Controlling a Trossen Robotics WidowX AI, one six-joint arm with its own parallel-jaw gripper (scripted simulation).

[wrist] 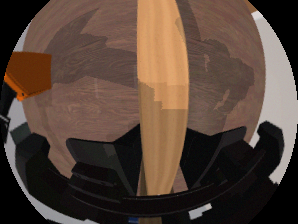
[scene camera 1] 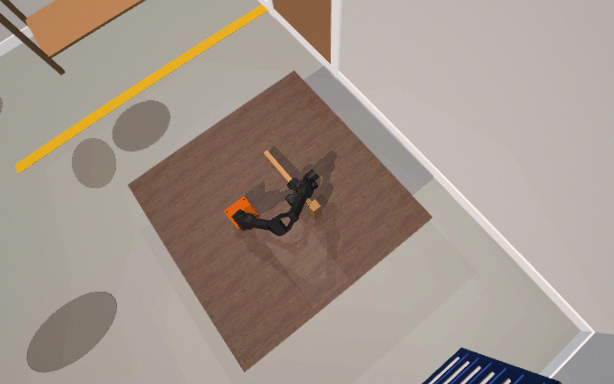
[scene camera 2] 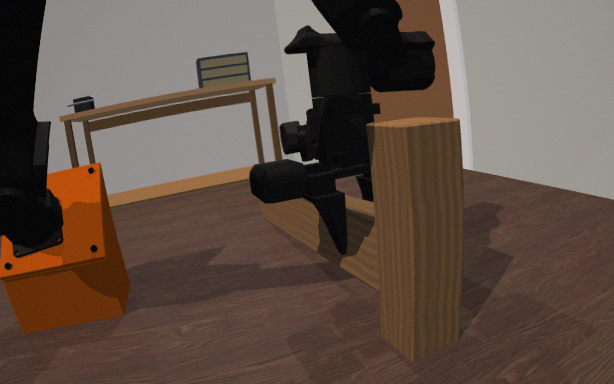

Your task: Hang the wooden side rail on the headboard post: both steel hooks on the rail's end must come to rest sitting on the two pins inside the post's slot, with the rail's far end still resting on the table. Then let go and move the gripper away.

Scene:
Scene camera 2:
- my gripper
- wooden side rail
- headboard post

